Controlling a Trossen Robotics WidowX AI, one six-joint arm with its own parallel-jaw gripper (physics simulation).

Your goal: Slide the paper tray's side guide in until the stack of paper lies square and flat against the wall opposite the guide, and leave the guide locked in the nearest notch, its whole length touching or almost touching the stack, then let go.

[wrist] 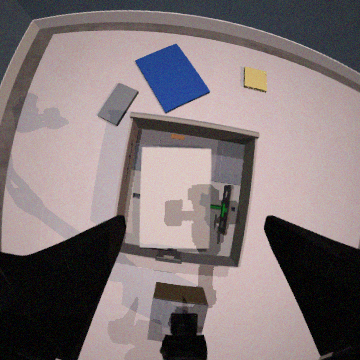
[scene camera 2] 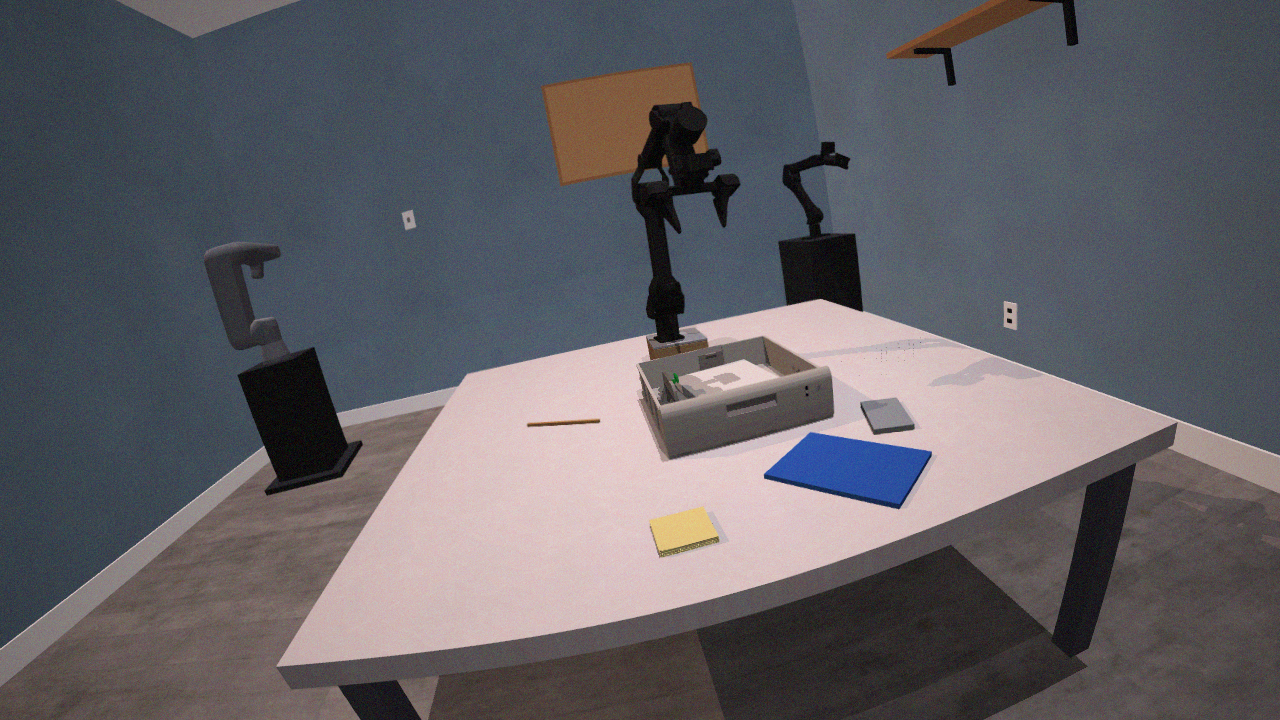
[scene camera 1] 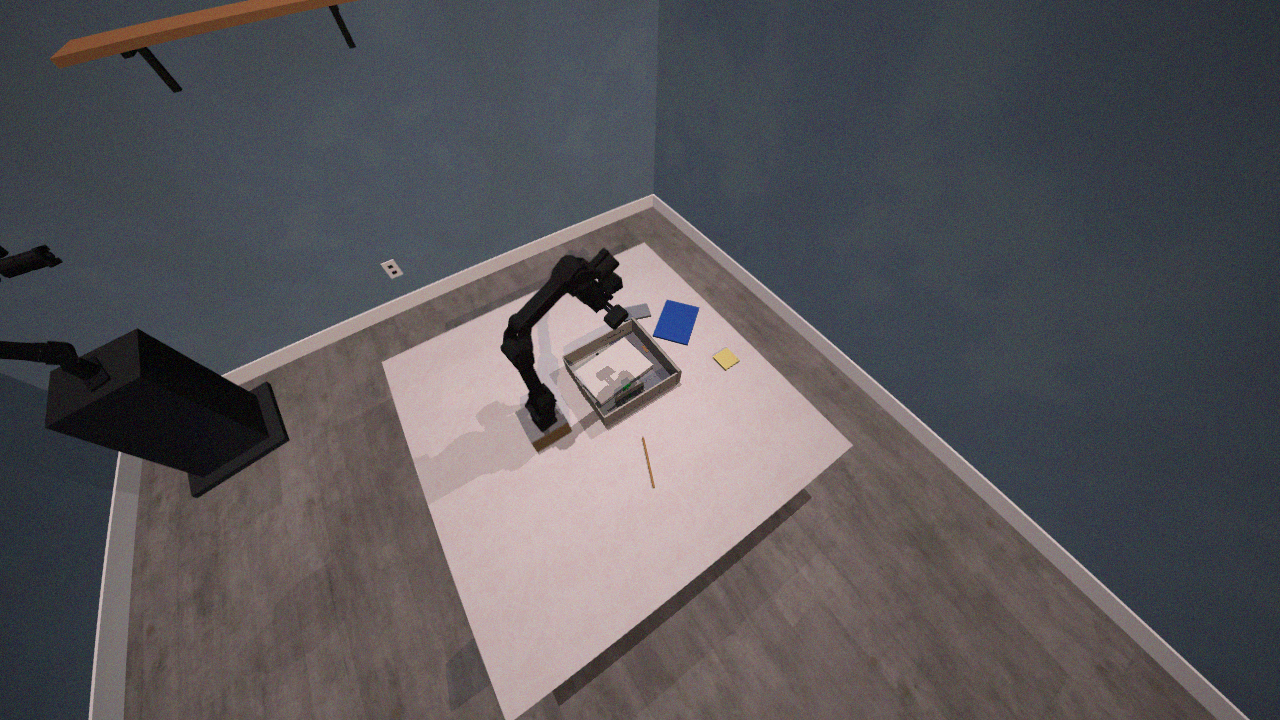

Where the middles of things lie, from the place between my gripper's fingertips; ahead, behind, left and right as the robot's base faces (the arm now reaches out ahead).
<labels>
The white paper stack (scene camera 1: 604, 377) is 32 cm below my hand and 1 cm to the left of it. Also, from my hand: blue book (scene camera 2: 882, 474) 36 cm ahead, 35 cm below, 3 cm to the left; then small grey block (scene camera 2: 887, 415) 35 cm below, 27 cm ahead, 19 cm to the left.
</labels>
